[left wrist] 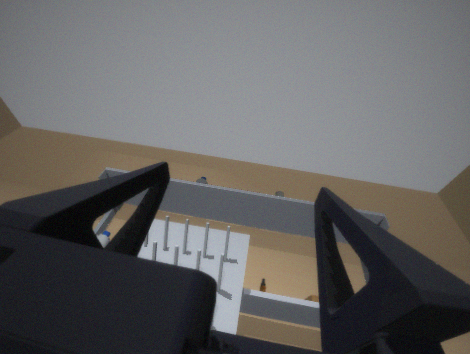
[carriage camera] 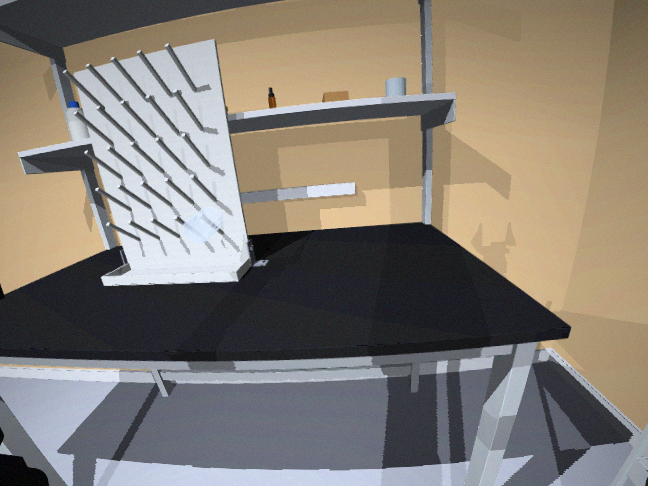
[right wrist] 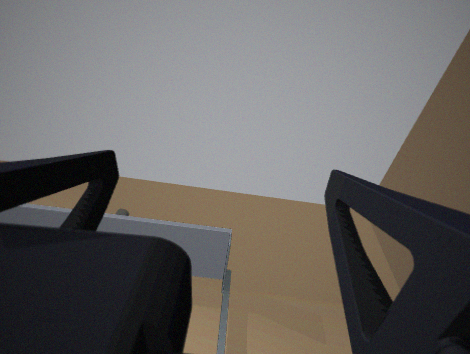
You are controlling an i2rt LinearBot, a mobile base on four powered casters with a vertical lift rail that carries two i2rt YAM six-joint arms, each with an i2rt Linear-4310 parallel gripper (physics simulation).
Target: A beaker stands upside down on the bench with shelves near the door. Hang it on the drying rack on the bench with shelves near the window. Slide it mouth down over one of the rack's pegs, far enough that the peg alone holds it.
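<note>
The clear beaker (carriage camera: 203, 224) hangs tilted, over the rightmost peg of the lowest row of the white drying rack (carriage camera: 208, 65) (left wrist: 229, 315) in the carriage view. The peg shows through its glass, and no gripper touches it. The beaker does not show in either wrist view. My left gripper (left wrist: 241, 182) is open and empty, pointing up toward the ceiling and upper shelf, with the rack's upper pegs beyond it. My right gripper (right wrist: 222, 172) is open and empty, pointing at the ceiling and wall. Neither gripper's fingers show in the carriage view.
The rack stands on the black bench (carriage camera: 340, 292). A shelf (carriage camera: 334, 112) behind it carries an amber bottle (carriage camera: 271, 98) (left wrist: 263, 285), a brown box (carriage camera: 336, 96) and a pale cylinder (carriage camera: 395, 86). A blue-capped bottle (carriage camera: 77, 122) stands left of the rack. An upper shelf (left wrist: 240, 207) (right wrist: 207, 250) spans above.
</note>
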